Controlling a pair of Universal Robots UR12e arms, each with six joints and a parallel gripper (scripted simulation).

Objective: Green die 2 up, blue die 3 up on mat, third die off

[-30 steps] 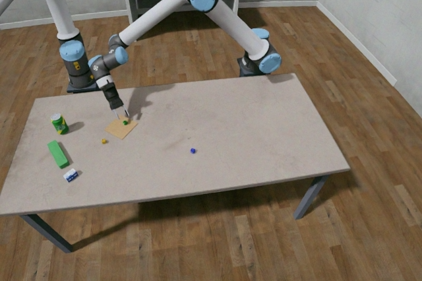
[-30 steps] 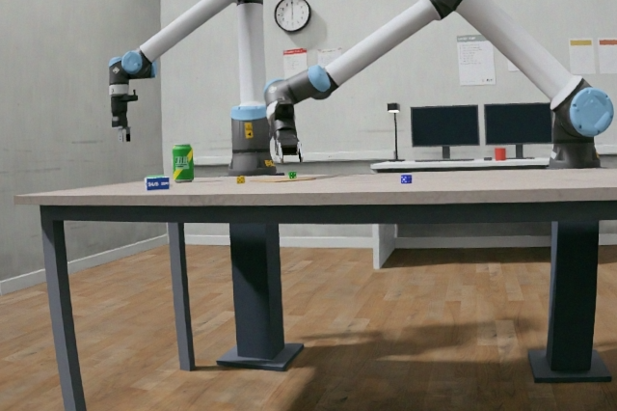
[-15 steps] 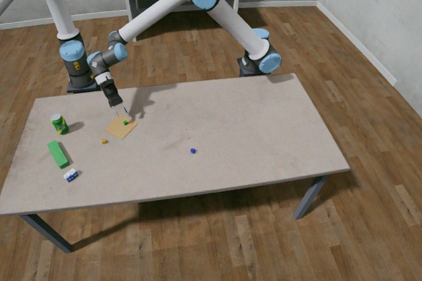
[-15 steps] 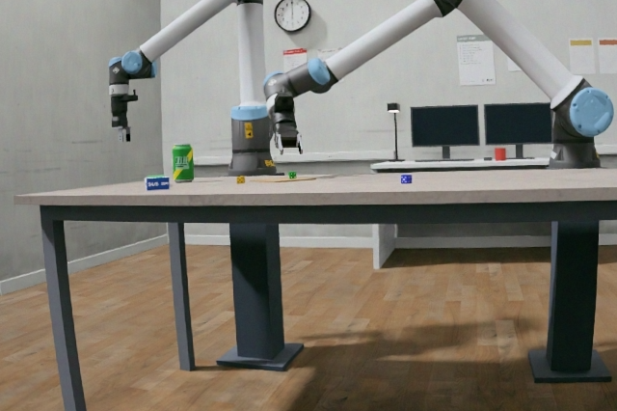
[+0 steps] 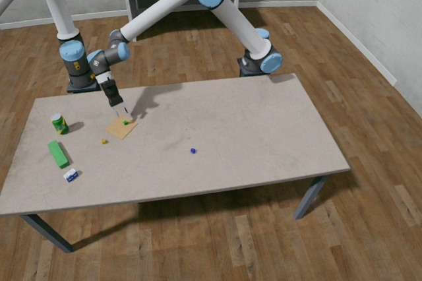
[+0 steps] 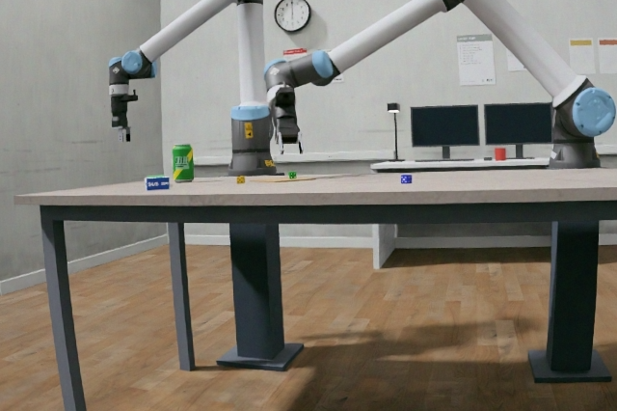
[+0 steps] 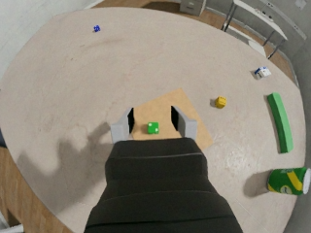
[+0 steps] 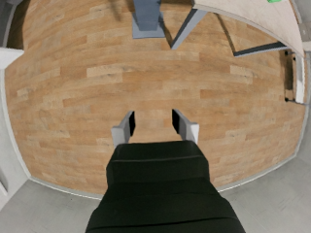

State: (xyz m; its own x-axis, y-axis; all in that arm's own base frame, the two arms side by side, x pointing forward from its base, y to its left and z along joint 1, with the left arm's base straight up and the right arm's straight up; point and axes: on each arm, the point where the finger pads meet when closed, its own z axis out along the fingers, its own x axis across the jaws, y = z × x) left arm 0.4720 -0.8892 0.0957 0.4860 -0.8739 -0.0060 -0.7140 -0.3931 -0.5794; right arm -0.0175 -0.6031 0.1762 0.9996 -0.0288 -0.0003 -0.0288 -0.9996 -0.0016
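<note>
Right now my left hand is 370 mm to the right of the blue die, 260 mm short of it and 90 mm above it. The rest, counted from my left hand: yellow die 130 mm ahead, 110 mm to the right, 90 mm below; green die 80 mm below, 10 mm ahead; tan mat 90 mm below, 20 mm to the right, 20 mm ahead.
</note>
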